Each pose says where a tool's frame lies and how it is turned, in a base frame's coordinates. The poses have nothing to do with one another.
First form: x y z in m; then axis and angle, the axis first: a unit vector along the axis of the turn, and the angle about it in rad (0 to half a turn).
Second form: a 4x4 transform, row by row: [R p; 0 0 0 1], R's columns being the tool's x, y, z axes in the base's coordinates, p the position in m. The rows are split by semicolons. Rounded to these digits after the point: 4 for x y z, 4 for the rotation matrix.
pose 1, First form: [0.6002, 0.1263, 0.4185, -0.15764, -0.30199, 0.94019, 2.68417]
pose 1, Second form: -0.8500, -0.3249, -0.4146, 0.6002; 0.5055, -0.7242, -0.4690, 0.1263; -0.1478, -0.6083, 0.7798, 0.4185; 0, 0, 0, 1
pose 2, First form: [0.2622, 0.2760, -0.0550, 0.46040, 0.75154, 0.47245, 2.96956]
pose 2, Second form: -0.5644, 0.6060, 0.5605, 0.2622; 0.7678, 0.1361, 0.6261, 0.2760; 0.3032, 0.7837, -0.5421, -0.0550; 0, 0, 0, 1
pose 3, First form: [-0.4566, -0.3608, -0.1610, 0.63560, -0.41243, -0.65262, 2.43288]
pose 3, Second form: -0.0485, -0.0364, -0.9982, -0.4566; -0.8859, -0.4600, 0.0598, -0.3608; -0.4613, 0.8872, -0.0099, -0.1610; 0, 0, 0, 1
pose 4, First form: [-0.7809, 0.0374, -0.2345, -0.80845, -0.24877, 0.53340, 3.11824]
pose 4, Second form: 0.3073, 0.3897, -0.8682, -0.7809; 0.4146, -0.8760, -0.2465, 0.0374; -0.8565, -0.2842, -0.4308, -0.2345; 0, 0, 0, 1
